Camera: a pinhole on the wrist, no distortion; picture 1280 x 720 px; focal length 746.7 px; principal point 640.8 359.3 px. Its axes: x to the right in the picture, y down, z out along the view. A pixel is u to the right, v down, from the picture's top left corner.
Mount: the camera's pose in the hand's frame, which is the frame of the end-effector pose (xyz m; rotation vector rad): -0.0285 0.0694 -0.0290 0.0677 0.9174 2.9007
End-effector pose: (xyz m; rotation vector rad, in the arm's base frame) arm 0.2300 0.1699 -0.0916 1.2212 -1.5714 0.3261
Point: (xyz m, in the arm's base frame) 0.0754 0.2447 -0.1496
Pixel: 1238 348
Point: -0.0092 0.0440 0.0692
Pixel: 63 321
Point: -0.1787 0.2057 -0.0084
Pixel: 630 51
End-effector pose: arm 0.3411 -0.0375 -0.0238 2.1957 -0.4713 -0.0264
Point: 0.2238 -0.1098 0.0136
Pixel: 1125 543
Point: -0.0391 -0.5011 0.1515
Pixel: 914 138
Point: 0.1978 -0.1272 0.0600
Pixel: 1150 159
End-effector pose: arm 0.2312 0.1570 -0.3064 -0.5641 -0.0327 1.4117
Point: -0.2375 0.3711 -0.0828
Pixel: 588 397
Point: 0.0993 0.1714 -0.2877
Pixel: 597 483
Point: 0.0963 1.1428 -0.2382
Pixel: outside the picture
